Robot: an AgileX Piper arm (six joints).
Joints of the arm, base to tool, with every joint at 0 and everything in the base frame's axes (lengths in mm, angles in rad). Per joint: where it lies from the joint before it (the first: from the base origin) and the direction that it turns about. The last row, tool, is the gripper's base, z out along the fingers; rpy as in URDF.
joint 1: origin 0 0 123 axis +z
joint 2: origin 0 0 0 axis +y
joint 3: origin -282.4 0 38.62 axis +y
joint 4: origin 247.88 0 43.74 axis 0.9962 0 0.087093
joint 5: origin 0 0 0 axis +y
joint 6: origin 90.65 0 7.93 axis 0.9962 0 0.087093
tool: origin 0 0 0 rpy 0 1.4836 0
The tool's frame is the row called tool.
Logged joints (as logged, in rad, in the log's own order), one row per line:
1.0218 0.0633 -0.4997 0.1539 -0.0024 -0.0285
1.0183 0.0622 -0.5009 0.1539 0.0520 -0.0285
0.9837 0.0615 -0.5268 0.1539 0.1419 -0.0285
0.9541 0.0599 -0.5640 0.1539 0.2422 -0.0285
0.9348 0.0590 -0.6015 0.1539 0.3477 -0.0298
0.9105 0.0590 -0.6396 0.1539 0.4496 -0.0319
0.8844 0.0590 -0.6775 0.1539 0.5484 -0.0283
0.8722 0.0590 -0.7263 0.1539 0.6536 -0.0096
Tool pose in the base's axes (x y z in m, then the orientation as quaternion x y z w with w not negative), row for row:
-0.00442 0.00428 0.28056 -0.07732 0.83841 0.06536 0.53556
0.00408 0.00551 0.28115 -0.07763 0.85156 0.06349 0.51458
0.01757 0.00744 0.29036 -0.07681 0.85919 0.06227 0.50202
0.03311 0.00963 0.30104 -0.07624 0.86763 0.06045 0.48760
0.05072 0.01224 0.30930 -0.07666 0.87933 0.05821 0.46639
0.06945 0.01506 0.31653 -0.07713 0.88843 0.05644 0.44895
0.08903 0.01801 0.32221 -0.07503 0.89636 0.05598 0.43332
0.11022 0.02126 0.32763 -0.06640 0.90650 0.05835 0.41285
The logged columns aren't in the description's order. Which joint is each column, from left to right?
Columns, left to right: joint 5, joint 4, joint 3, joint 1, joint 2, joint 6.
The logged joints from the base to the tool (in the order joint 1, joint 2, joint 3, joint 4, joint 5, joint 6), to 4 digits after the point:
0.1539 -0.0024 -0.4997 0.0633 1.0218 -0.0285
0.1539 0.0520 -0.5009 0.0622 1.0183 -0.0285
0.1539 0.1419 -0.5268 0.0615 0.9837 -0.0285
0.1539 0.2422 -0.5640 0.0599 0.9541 -0.0285
0.1539 0.3477 -0.6015 0.0590 0.9348 -0.0298
0.1539 0.4496 -0.6396 0.0590 0.9105 -0.0319
0.1539 0.5484 -0.6775 0.0590 0.8844 -0.0283
0.1539 0.6536 -0.7263 0.0590 0.8722 -0.0096

